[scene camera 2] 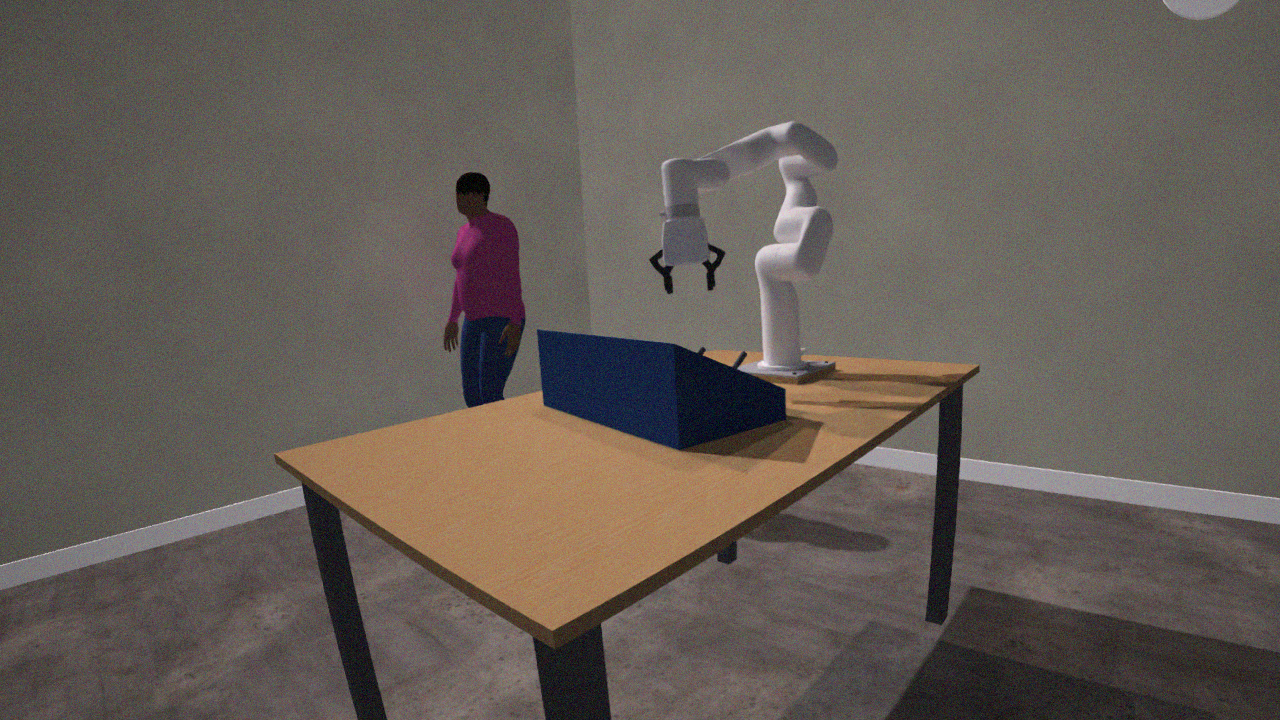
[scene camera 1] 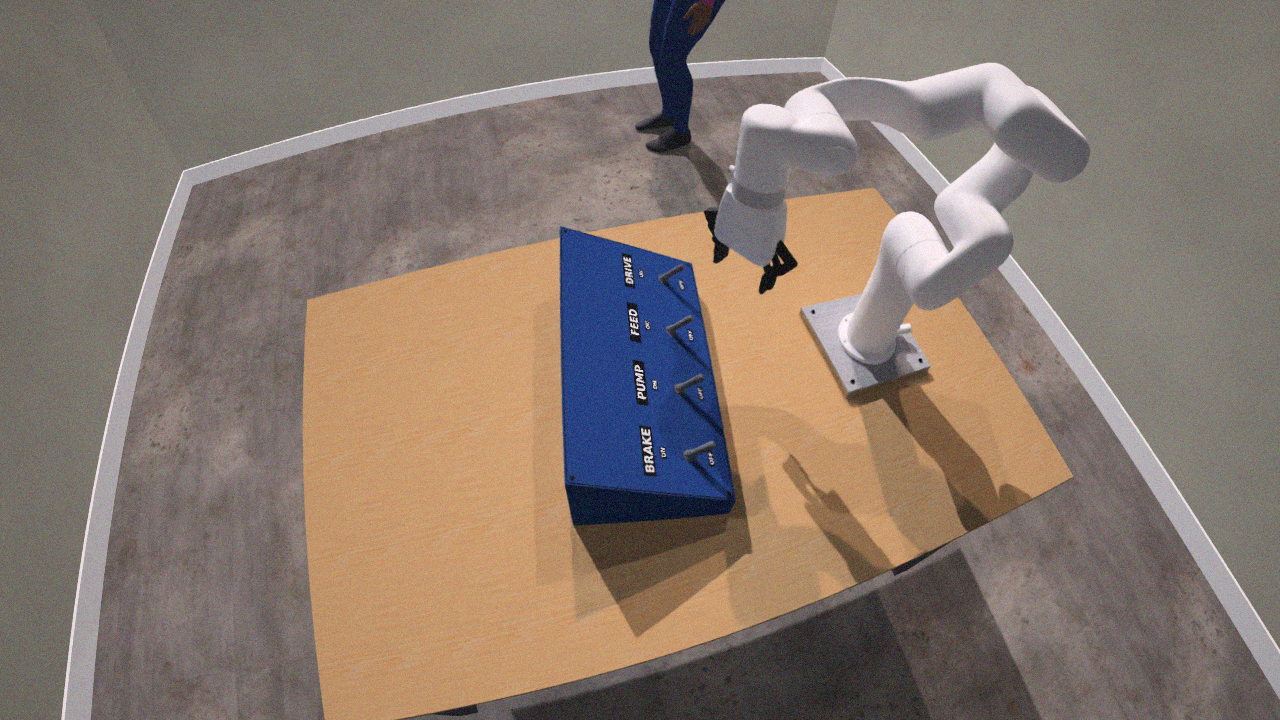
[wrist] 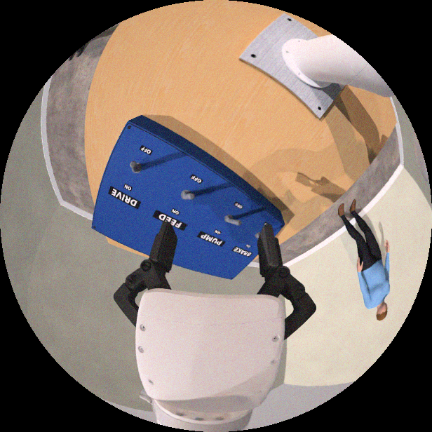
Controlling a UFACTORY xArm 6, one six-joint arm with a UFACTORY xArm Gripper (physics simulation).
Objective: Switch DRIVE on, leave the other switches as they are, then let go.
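Frame: origin at the arm's base, x right, y back, z down, level; metres.
Where they show: gripper, between the fingertips: (scene camera 2: pixel 690 291) (scene camera 1: pixel 742 273); arm's base, origin of its link: (scene camera 2: pixel 782 366) (scene camera 1: pixel 866 339).
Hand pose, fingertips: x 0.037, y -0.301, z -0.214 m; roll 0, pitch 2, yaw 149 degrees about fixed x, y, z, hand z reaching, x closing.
Note:
Each offset is from my fingertips to the top centre of the thing. Level surfaces: height alone.
A blue sloped panel (scene camera 1: pixel 595 376) (scene camera 2: pixel 608 380) (wrist: pixel 195 261) stands on the table with four levers in a row. The DRIVE lever @(dx +0.135, dy -0.065, dz +0.106 m) (scene camera 1: pixel 671 274) (wrist: pixel 135 166) is at the far end in scene camera 1 and leans to its OFF label. The FEED lever @(dx +0.016, dy -0.085, dz +0.106 m) (scene camera 1: pixel 680 325) (wrist: pixel 188 194), PUMP lever @(dx -0.102, dy -0.105, dz +0.106 m) (scene camera 1: pixel 689 385) (wrist: pixel 231 219) and BRAKE lever @(dx -0.220, dy -0.124, dz +0.106 m) (scene camera 1: pixel 699 450) lean to OFF too. In the wrist view a finger mostly hides the BRAKE lever. My gripper (scene camera 1: pixel 741 274) (scene camera 2: pixel 690 290) (wrist: pixel 216 231) is open and empty, high above the panel, pointing down and touching nothing.
The wooden table @(dz +0.235 m) (scene camera 1: pixel 429 402) (scene camera 2: pixel 501 501) (wrist: pixel 200 65) carries the panel and the arm's grey base plate (scene camera 1: pixel 827 313) (wrist: pixel 270 55). A person in a pink top (scene camera 2: pixel 487 268) stands beyond the table. A person in a light blue top (wrist: pixel 374 285) shows in the wrist view.

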